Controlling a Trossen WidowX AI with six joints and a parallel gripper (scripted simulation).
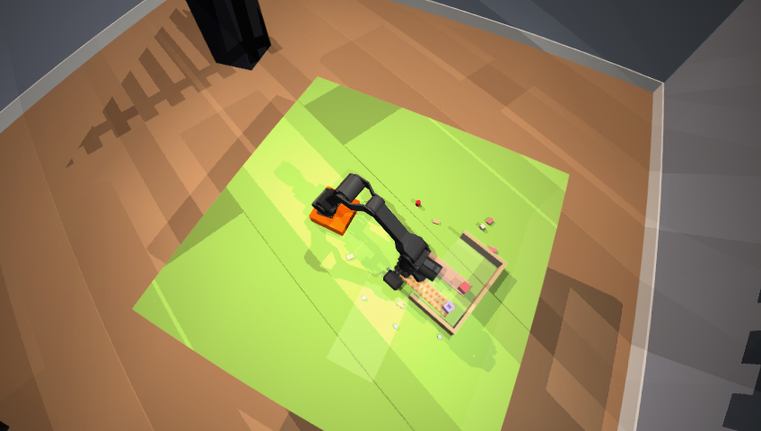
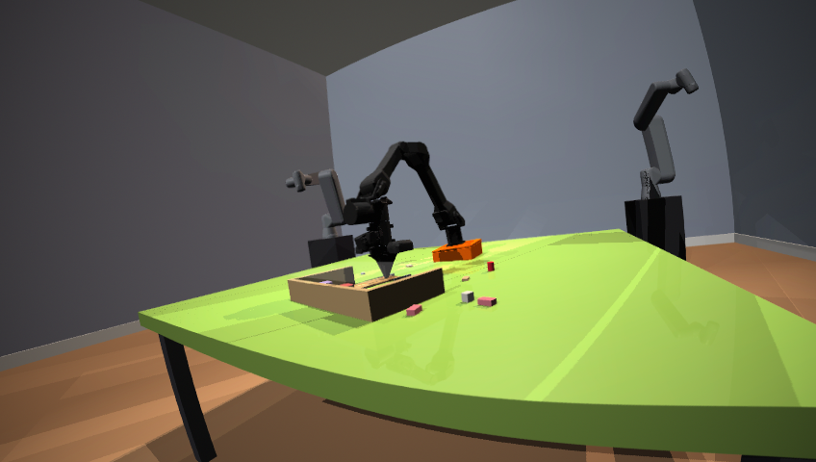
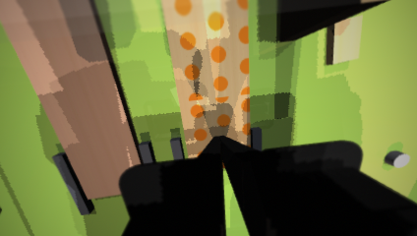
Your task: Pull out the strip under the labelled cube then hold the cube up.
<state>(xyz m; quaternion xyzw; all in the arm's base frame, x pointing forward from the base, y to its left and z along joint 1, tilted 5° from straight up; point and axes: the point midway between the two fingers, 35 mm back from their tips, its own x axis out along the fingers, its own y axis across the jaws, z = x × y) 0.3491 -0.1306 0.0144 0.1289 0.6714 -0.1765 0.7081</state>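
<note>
Right now the purple labelled cube is 180 mm ahead of my gripper tip, 80 mm to the right of it and 20 mm above it.
</note>
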